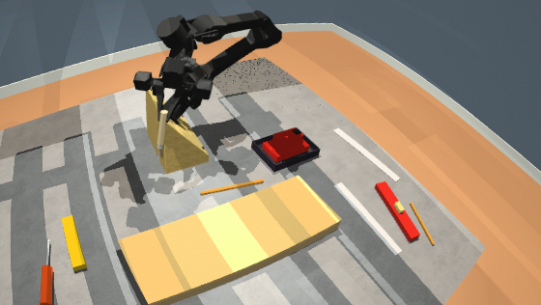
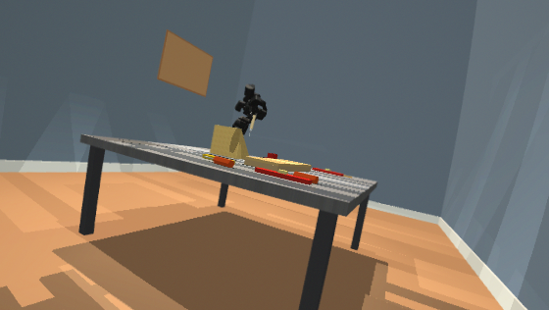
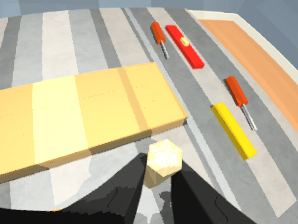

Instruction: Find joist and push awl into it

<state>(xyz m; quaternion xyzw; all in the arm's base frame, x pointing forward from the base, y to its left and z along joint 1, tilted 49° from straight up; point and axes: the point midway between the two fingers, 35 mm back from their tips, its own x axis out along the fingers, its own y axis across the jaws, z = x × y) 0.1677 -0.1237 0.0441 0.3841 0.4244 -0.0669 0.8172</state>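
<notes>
Right now the awl is 50 mm below my gripper tip and 10 mm to the right of it. Round my gripper tip: dark tray: 390 mm to the left, 230 mm below, 70 mm behind; then yellow bar: 310 mm to the right, 230 mm below, 70 mm ahead; then stud finder: 410 mm to the left, 190 mm below, 70 mm behind.
</notes>
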